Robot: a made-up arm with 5 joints.
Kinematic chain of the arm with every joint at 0, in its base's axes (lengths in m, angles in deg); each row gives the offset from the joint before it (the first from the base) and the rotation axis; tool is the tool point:
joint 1: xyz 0 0 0.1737 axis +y
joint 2: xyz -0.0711 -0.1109 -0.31 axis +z
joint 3: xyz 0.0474 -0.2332 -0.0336 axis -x
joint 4: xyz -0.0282 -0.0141 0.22 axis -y
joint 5: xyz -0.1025 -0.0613 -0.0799 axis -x
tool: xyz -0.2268 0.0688 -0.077
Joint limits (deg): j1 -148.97..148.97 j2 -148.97..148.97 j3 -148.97..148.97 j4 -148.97..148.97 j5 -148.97..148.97
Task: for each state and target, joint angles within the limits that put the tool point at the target. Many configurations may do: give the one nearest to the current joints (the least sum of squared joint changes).
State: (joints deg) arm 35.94 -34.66 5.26 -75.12 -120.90
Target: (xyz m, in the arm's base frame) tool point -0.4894 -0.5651 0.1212
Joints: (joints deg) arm -10.28 -34.96 -38.87 -68.02 -128.23
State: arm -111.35 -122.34 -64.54 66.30 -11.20
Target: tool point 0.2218 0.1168 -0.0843
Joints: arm -61.38 -121.59 -91.94 38.66 -30.33
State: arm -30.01 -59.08 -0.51 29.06 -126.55
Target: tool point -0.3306 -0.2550 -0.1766
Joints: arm -25.93 -20.13 6.74 12.67 -125.55
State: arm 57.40 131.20 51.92 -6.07 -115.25
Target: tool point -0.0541 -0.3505 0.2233
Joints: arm 66.64 110.18 50.49 -38.71 -120.20
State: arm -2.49 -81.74 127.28 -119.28 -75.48
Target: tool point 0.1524 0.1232 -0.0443
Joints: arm -6.84 -48.94 76.19 -86.28 -67.75
